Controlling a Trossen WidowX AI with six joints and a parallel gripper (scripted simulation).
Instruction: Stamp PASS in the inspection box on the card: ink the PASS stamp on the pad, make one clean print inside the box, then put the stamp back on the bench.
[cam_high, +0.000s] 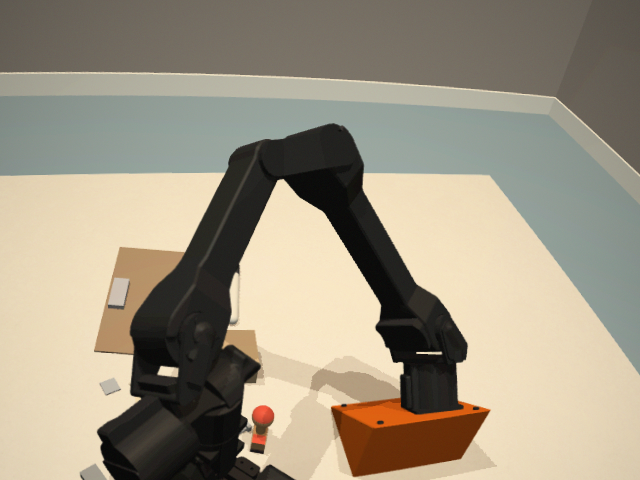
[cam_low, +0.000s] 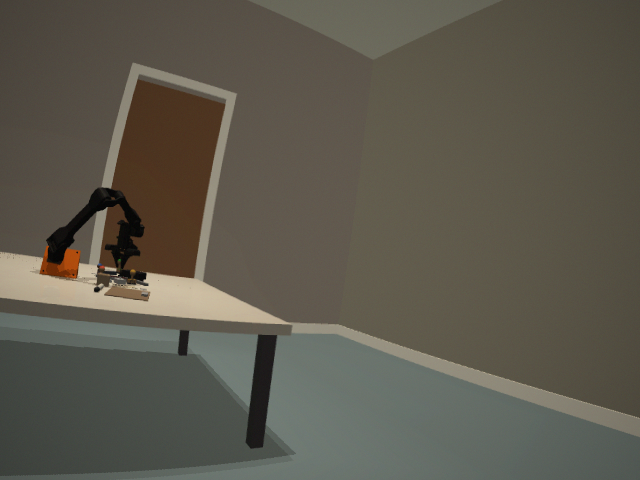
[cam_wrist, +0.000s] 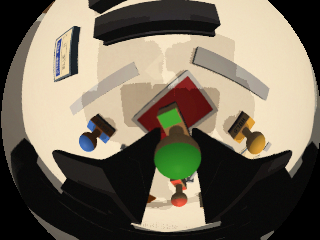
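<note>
The red ink pad lies 50 mm below my gripper tip. From my gripper tip the other things lie so: yellow-knobbed stamp (80 mm to the right, 60 mm ahead, 40 mm below); blue-knobbed stamp (100 mm behind, 50 mm to the left, 40 mm below); green-knobbed stamp (right at my gripper tip).
</note>
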